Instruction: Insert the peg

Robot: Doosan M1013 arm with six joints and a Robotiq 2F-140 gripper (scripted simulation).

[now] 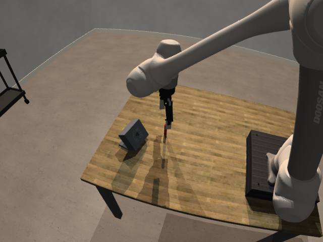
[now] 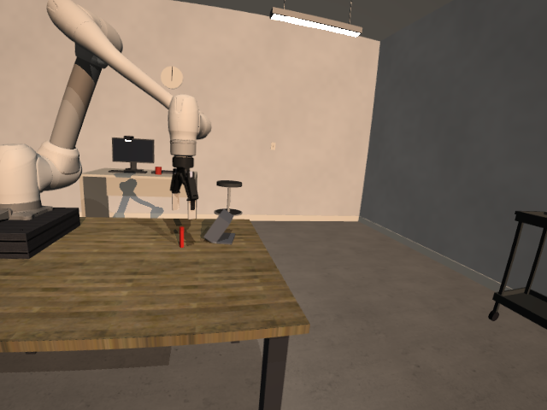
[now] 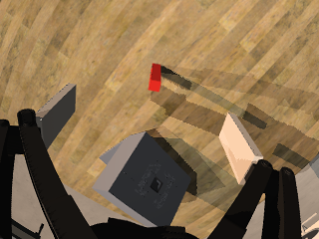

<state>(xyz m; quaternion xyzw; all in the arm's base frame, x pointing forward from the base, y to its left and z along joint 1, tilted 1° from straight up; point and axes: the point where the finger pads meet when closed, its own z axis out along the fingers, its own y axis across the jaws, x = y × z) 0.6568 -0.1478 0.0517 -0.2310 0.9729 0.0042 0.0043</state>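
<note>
My hand is 1 cm past the peg and 10 cm above it.
</note>
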